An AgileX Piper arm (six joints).
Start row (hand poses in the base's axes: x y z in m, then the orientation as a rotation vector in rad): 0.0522 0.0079 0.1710 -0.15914 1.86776 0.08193
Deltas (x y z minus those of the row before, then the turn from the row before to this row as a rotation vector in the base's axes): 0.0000 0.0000 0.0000 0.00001 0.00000 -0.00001; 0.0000 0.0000 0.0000 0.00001 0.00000 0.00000; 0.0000 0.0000 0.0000 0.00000 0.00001 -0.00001; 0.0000 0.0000 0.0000 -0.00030 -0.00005 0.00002; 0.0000 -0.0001 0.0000 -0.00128 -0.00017 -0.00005; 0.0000 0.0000 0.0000 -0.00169 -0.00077 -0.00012; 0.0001 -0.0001 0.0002 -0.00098 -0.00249 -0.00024; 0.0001 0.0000 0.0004 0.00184 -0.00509 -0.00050; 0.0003 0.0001 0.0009 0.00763 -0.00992 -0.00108; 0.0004 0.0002 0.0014 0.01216 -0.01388 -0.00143; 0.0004 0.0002 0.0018 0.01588 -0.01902 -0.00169; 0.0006 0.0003 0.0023 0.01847 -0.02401 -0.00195; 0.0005 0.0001 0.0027 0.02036 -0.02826 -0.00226; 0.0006 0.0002 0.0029 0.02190 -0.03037 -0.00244; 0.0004 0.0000 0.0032 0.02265 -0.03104 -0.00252; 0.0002 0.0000 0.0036 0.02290 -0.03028 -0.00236; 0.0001 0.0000 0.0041 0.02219 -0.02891 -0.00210; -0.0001 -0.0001 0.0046 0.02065 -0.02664 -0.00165
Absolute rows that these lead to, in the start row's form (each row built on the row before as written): 0.0522 0.0079 0.1710 -0.15912 1.86776 0.08193; 0.0522 0.0079 0.1710 -0.15911 1.86776 0.08194; 0.0522 0.0079 0.1710 -0.15910 1.86777 0.08193; 0.0522 0.0079 0.1710 -0.15933 1.86774 0.08166; 0.0522 0.0078 0.1710 -0.16017 1.86766 0.08042; 0.0522 0.0078 0.1710 -0.16123 1.86701 0.07869; 0.0523 0.0077 0.1712 -0.16171 1.86461 0.07738; 0.0524 0.0077 0.1716 -0.16003 1.85945 0.07827; 0.0527 0.0078 0.1725 -0.15387 1.84912 0.08368; 0.0531 0.0080 0.1739 -0.14433 1.83453 0.09263; 0.0535 0.0082 0.1757 -0.13211 1.81451 0.10429; 0.0541 0.0085 0.1780 -0.11805 1.78925 0.11759; 0.0546 0.0086 0.1807 -0.10263 1.75952 0.13189; 0.0552 0.0088 0.1836 -0.08617 1.72744 0.14709; 0.0556 0.0088 0.1868 -0.06927 1.69450 0.16264; 0.0558 0.0088 0.1904 -0.05241 1.66216 0.17838; 0.0559 0.0088 0.1945 -0.03632 1.63113 0.19362; 0.0558 0.0087 0.1991 -0.02168 1.60241 0.20789
